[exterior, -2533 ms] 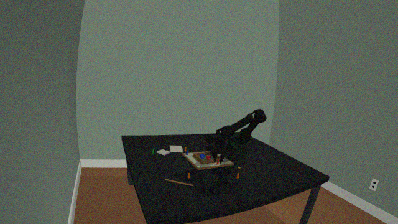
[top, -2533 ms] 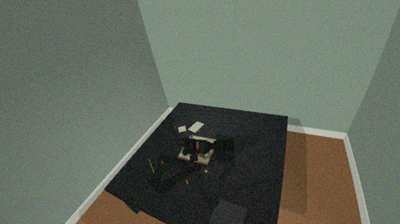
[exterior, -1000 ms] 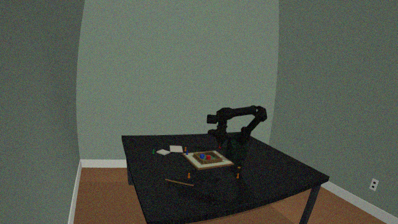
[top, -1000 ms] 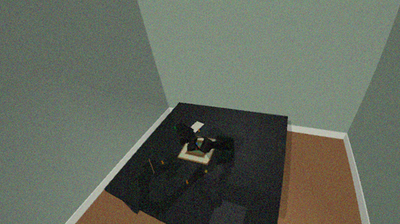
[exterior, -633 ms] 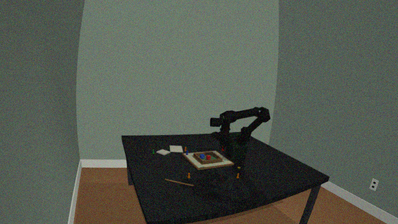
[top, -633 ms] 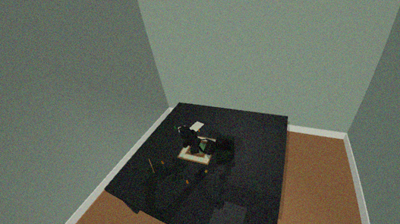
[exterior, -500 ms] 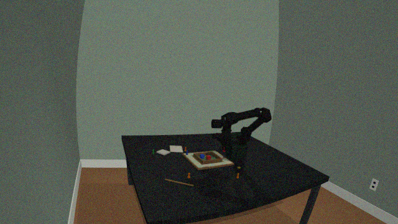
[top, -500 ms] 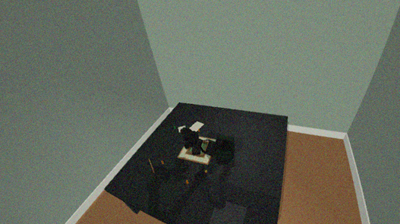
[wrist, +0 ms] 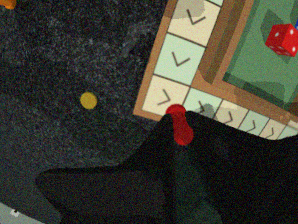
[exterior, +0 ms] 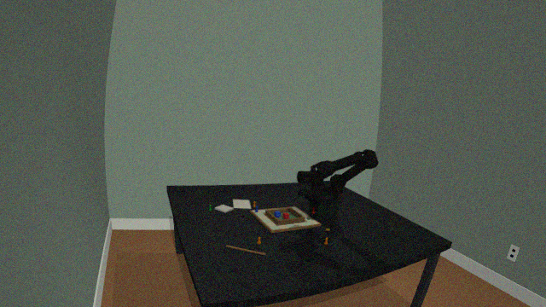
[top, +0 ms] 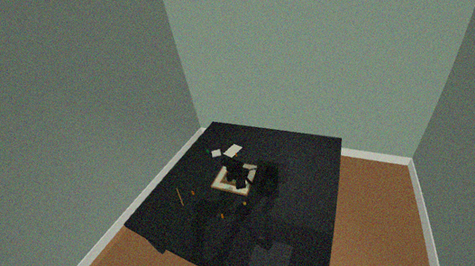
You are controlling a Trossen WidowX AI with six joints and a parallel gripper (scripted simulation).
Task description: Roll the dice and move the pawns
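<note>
The blue pawn is 20 cm ahead of my gripper tip, 25 cm to the right of it and 5 cm below it. From my gripper tip the other things lie so: red pawn (1 cm above); yellow piece (4 cm behind, 9 cm to the left, 8 cm below); green tray (9 cm ahead, 12 cm to the right, 7 cm below).
</note>
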